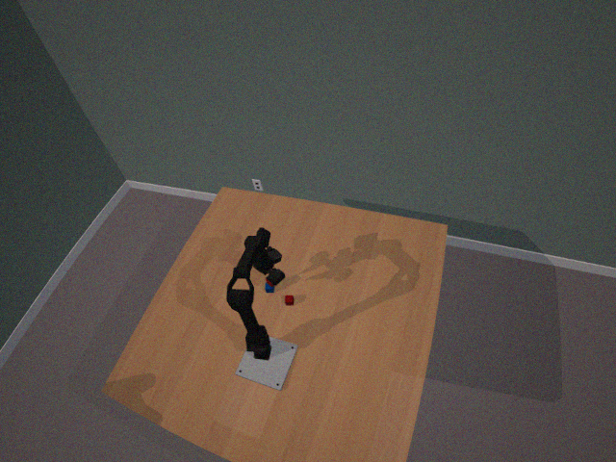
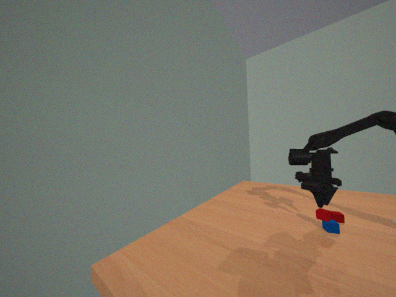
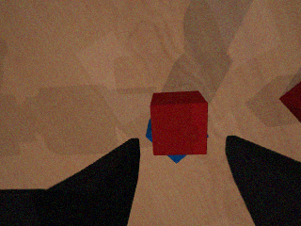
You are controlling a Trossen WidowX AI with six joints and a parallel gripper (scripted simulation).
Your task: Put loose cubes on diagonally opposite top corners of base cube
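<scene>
My gripper tip is now 30 mm above the red cube. Also, from my gripper tip: blue base cube (70 mm below, 20 mm behind, 10 mm to the left).
</scene>
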